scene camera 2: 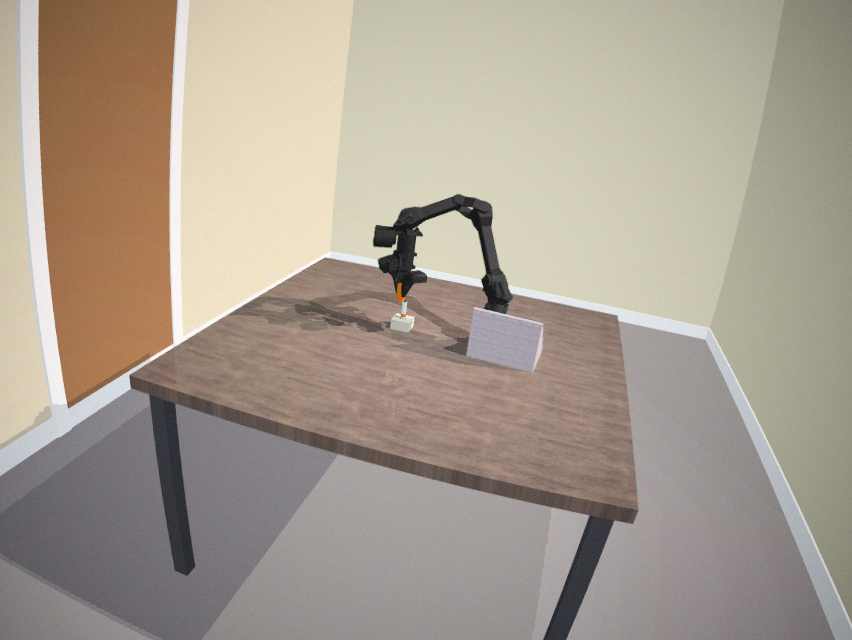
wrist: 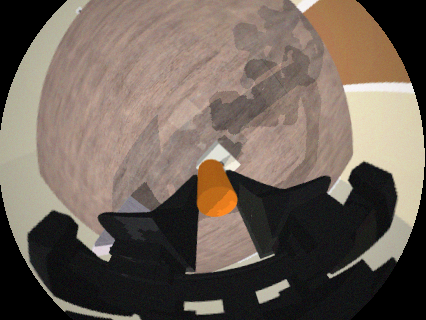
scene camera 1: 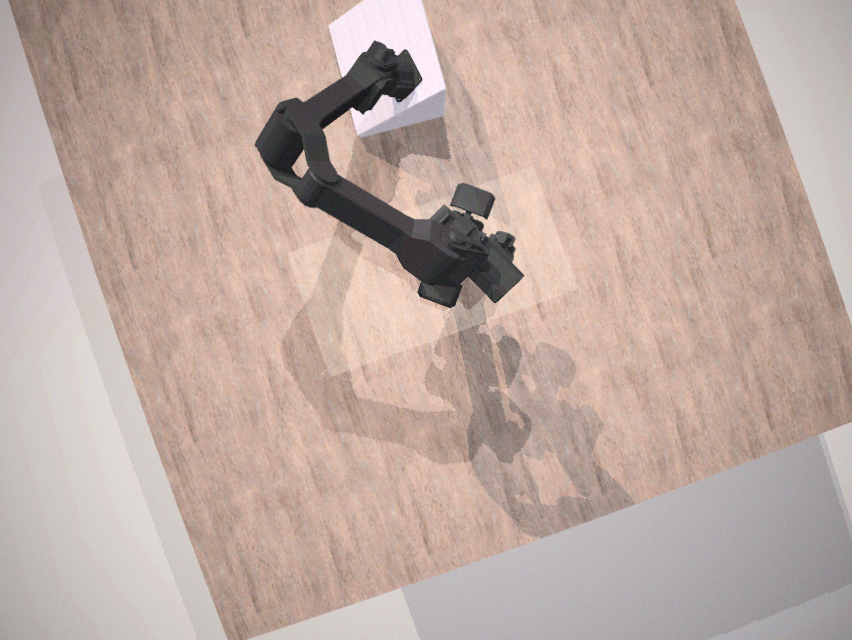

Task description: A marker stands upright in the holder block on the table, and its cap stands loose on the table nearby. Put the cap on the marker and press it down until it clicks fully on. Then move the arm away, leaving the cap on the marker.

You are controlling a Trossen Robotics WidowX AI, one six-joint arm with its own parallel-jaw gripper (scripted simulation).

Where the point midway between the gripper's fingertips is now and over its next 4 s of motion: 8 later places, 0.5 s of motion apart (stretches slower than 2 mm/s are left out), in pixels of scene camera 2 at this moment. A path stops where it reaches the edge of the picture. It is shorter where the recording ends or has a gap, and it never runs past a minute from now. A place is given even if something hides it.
My gripper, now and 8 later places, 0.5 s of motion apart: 400,295; 405,291; 404,296; 403,302; 403,306; 405,288; 405,287; 406,289; 405,294
